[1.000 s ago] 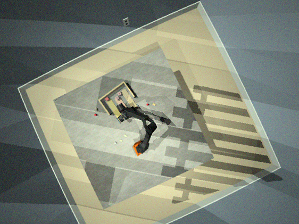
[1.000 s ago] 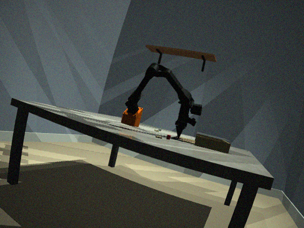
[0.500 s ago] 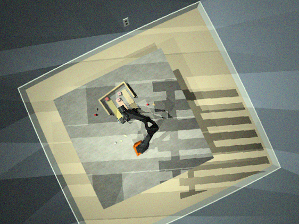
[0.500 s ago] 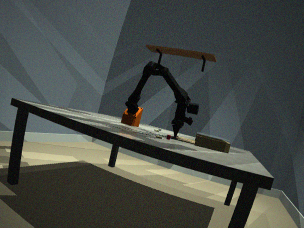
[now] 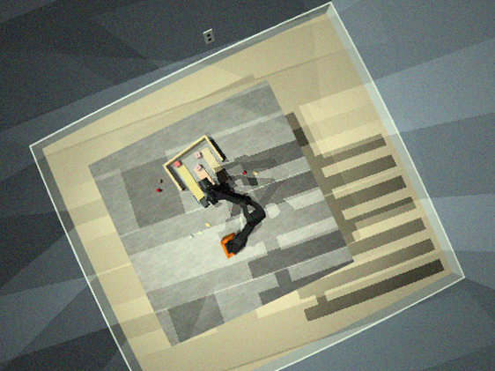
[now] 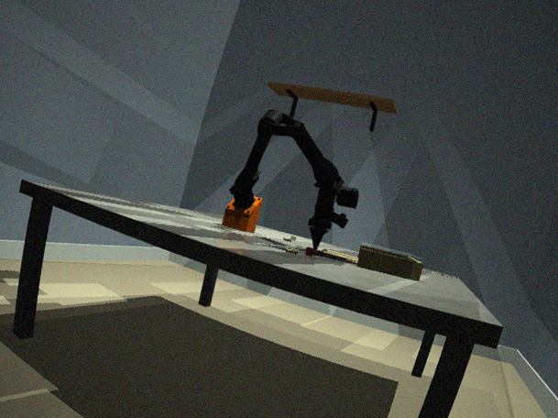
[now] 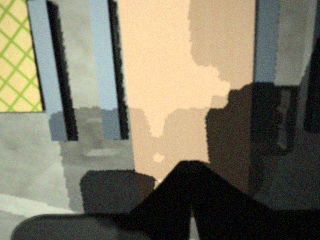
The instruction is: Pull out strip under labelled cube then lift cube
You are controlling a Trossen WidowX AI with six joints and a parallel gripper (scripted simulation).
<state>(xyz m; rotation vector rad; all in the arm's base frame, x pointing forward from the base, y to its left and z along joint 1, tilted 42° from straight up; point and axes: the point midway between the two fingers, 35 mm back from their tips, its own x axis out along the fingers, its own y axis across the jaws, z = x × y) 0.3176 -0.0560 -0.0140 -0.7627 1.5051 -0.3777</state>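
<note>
The peach strip is 9 cm ahead of my gripper tip and 2 cm to the left of it.
</note>
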